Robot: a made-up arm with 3 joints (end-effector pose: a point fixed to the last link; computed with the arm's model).
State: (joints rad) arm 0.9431 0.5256 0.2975
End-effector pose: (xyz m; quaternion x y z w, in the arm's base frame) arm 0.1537 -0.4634 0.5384 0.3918 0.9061 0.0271 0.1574
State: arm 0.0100 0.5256 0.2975
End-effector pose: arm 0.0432 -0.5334 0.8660 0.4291 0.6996 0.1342 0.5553
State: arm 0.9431 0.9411 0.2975
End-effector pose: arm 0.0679 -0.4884 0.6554 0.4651 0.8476 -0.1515 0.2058
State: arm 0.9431 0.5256 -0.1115
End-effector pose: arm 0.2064 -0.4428 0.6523 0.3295 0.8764 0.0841 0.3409
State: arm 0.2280 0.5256 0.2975
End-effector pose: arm 0.0964 -0.5227 0.8002 0.4287 0.7635 0.1110 0.4701
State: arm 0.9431 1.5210 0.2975
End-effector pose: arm -0.0389 -0.4232 0.8166 0.5334 0.7059 -0.3881 0.2581
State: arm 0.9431 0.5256 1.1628
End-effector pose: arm -0.0744 -0.4619 0.4078 -0.4675 -0.8448 0.0943 0.2427
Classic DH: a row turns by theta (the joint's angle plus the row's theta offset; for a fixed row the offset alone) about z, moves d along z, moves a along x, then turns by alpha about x. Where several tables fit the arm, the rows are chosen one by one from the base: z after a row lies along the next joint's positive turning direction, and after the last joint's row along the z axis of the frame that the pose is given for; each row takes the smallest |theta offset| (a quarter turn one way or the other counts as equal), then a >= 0, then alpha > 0; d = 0 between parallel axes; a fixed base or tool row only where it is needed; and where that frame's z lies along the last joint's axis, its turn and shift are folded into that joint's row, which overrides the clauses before.
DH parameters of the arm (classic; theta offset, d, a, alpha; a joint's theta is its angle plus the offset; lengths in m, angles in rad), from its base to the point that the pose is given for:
base (fixed): -0.1087 0.7183 -0.1833 -1.3269
joint 1: 0.0278 -0.1631 0.1886 -1.7073
joint 2: -0.1026 -0.0926 -0.0729 1.4611
joint 3: 1.5525 -0.3465 -0.188 1.3683
tool (fixed): 0.7401 0.2559 0 0

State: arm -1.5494 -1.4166 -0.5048
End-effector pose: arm -0.5795 -0.1204 1.1591 -0.6857 0.1122 0.2896 0.6584
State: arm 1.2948 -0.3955 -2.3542
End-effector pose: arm -0.0331 -0.5723 0.6425 0.2412 0.1051 0.5476 0.7943
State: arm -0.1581 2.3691 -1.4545
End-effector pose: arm -0.0755 0.1532 1.1198 0.1298 0.1411 -0.7135 0.6739
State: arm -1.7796 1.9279 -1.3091
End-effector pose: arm -0.5270 0.2192 0.6733 0.4515 -0.5375 -0.4142 0.5794
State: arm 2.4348 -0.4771 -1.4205
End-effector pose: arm -0.0549 -0.3285 0.1901 0.5497 0.6790 0.4748 0.1065
